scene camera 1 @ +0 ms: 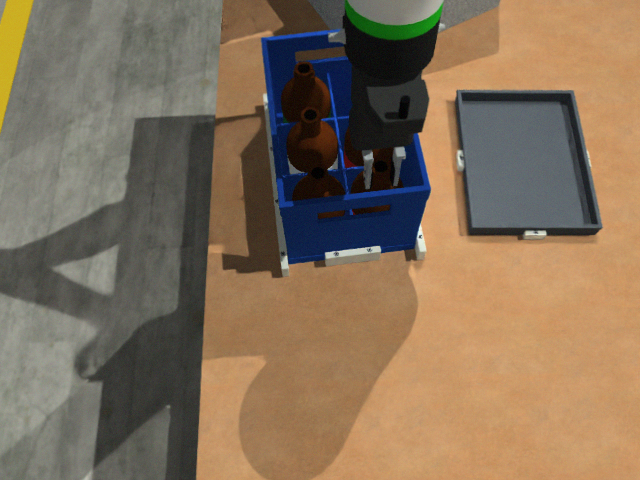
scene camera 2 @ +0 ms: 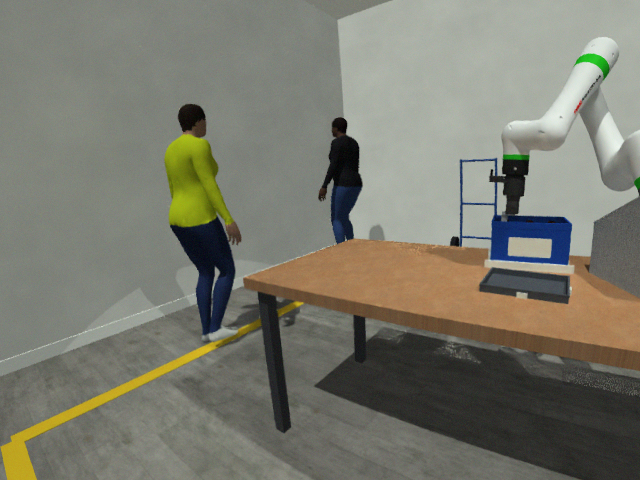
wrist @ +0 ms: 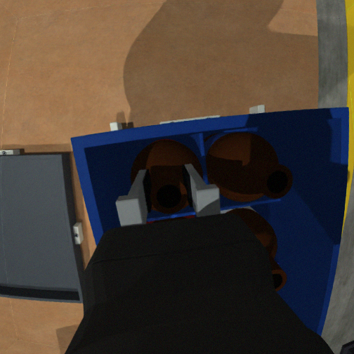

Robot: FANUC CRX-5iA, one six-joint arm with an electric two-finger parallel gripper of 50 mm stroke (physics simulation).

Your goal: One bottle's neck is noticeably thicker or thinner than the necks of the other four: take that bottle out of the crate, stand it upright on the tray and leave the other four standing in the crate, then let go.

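Places are measured from the arm's base along level axes (x ahead, y left, z up), in metres.
Where they show: gripper, fingertip midpoint: (scene camera 1: 380, 180).
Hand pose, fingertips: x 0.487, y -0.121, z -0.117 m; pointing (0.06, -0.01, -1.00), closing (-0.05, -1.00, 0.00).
Things, the pixels of their top centre, and the offset from my fingertips. "spot": a spot on its surface instead. Level surfaces: height alone.
- blue crate, middle of its top: (scene camera 1: 340, 107) (scene camera 2: 529, 219) dx -0.097, dy -0.036, dz +0.037 m
- front right bottle, middle of its top: (scene camera 1: 380, 166) dx -0.006, dy +0.000, dz +0.025 m
- dark grey tray, surface spot: (scene camera 1: 527, 165) (scene camera 2: 523, 286) spot: dx -0.064, dy +0.259, dz -0.133 m
- wooden table, its level: dz -0.138 m
The blue crate (scene camera 1: 356, 235) (scene camera 2: 562, 248) (wrist: 150, 136) stands on the table with five brown bottles upright in its compartments. My gripper (scene camera 1: 381, 178) (scene camera 2: 504, 217) (wrist: 166, 179) points down and is shut on the neck of the front right bottle (scene camera 1: 380, 167) (wrist: 169, 196), as seen in scene camera 1. That bottle stands in its compartment. Three bottles (scene camera 1: 305, 95) (scene camera 1: 311, 144) (scene camera 1: 317, 191) stand in the left column. Another bottle (scene camera 1: 354, 147) is partly hidden behind my gripper. The dark grey tray (scene camera 1: 527, 165) (scene camera 2: 527, 284) (wrist: 35, 225) is empty.
White locating blocks (scene camera 1: 352, 255) sit around the crate's base, and small ones (scene camera 1: 534, 235) touch the tray. Blue dividers separate the compartments. The wooden table (scene camera 1: 465, 335) (scene camera 2: 387, 279) carries both. Two people (scene camera 2: 191, 180) (scene camera 2: 345, 165) and a blue hand truck (scene camera 2: 461, 201) are beyond the table.
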